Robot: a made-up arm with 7 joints. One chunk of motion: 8 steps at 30 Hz.
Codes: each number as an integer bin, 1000 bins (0 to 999) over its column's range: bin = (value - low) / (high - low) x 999, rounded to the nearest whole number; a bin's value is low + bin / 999 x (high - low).
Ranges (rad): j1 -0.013..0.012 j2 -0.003..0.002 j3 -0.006..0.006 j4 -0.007..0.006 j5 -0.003..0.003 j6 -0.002..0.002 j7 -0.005..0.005
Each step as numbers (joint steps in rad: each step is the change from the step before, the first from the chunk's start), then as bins.
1 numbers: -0.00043 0.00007 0.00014 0.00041 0.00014 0.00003 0.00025
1 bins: 502 613 511 569 523 507 524
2 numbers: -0.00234 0.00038 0.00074 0.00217 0.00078 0.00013 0.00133
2 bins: 426 675 561 705 629 532 632
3 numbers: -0.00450 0.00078 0.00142 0.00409 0.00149 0.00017 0.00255
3 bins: 340 755 618 852 748 542 754
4 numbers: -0.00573 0.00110 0.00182 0.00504 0.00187 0.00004 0.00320
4 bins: 291 819 651 925 811 509 819
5 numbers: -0.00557 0.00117 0.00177 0.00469 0.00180 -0.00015 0.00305
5 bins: 297 833 647 898 799 462 804
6 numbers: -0.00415 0.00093 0.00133 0.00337 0.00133 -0.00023 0.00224
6 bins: 354 785 610 797 721 442 723
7 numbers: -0.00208 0.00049 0.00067 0.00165 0.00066 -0.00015 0.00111
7 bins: 436 697 555 665 609 462 610
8 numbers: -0.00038 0.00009 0.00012 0.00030 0.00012 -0.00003 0.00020
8 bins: 504 617 509 561 519 492 519
